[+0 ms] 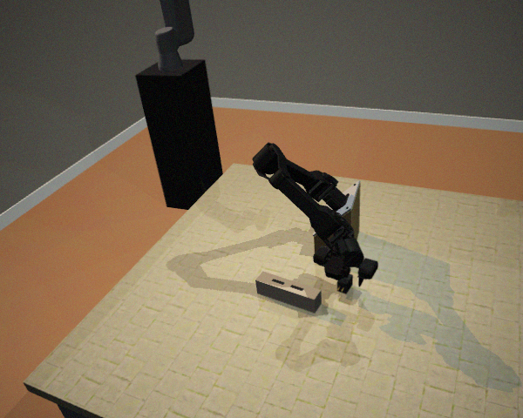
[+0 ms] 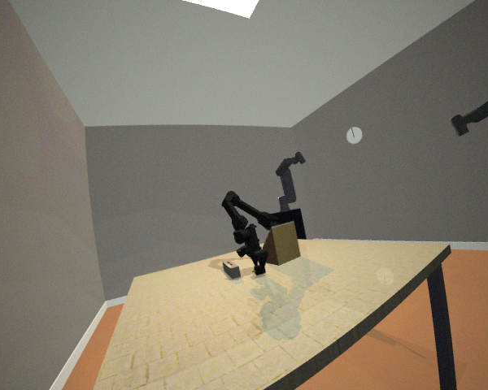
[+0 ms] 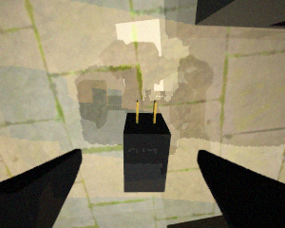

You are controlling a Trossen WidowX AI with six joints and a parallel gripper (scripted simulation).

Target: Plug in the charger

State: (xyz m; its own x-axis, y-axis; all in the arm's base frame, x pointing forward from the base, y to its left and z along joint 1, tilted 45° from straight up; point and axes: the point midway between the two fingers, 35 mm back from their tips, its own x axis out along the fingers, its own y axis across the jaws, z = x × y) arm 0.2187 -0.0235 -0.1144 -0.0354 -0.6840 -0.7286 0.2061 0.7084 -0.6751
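Now: the two-prong charger 2 cm ahead of my gripper tip, 1 cm to the right of it and 1 cm below it.
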